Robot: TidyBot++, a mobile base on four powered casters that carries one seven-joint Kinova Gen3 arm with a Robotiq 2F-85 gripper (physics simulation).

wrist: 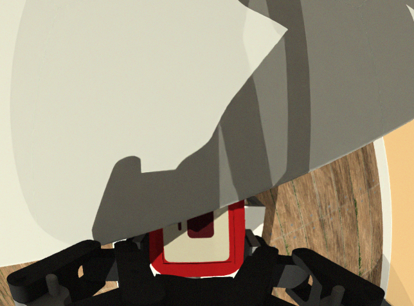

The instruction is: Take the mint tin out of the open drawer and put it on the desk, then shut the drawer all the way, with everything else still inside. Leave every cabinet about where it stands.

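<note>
The mint tin (197, 252), red with a cream label and a dark red block, is at the bottom middle of the wrist view. My gripper (196, 241) is shut on it, one finger on each side. The white desk top (125, 90) fills most of the view. Its near edge cuts across the tin and hides the tin's far part, so that part is beyond or beneath the edge as seen from the camera. Whether the tin touches the desk cannot be told. The drawer and the cabinets do not show.
Wooden floor (335, 210) shows past the desk edge at the right, with a white baseboard (385, 200) and an orange wall (402, 200) beyond. A pale piece (257, 216) shows just right of the tin, perhaps part of a desk leg. Dark shadows fall across the desk top.
</note>
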